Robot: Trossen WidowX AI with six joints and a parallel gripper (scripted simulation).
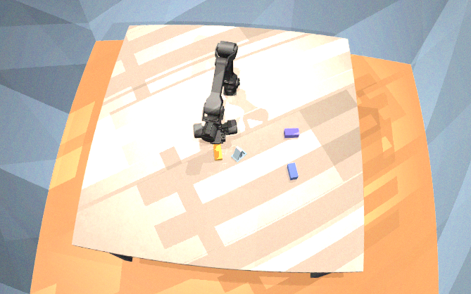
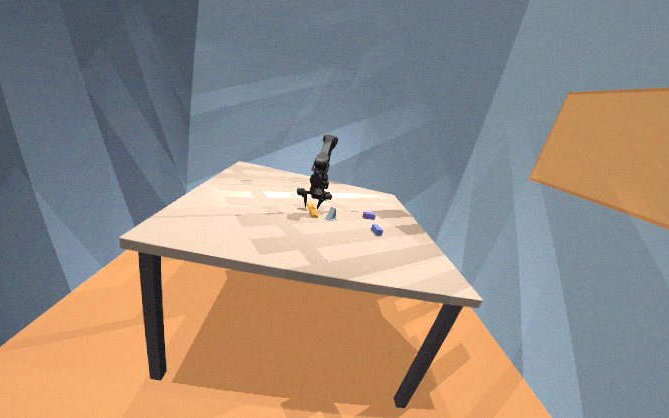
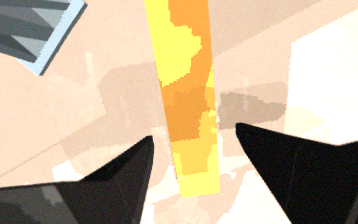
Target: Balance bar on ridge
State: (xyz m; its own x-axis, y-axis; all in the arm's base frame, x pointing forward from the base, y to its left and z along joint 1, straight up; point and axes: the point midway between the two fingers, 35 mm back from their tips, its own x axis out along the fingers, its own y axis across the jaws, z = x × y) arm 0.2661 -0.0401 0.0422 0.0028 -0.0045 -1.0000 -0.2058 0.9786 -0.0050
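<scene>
My gripper tip is now 3 cm short of the bar and 1 cm to the right of it.
</scene>
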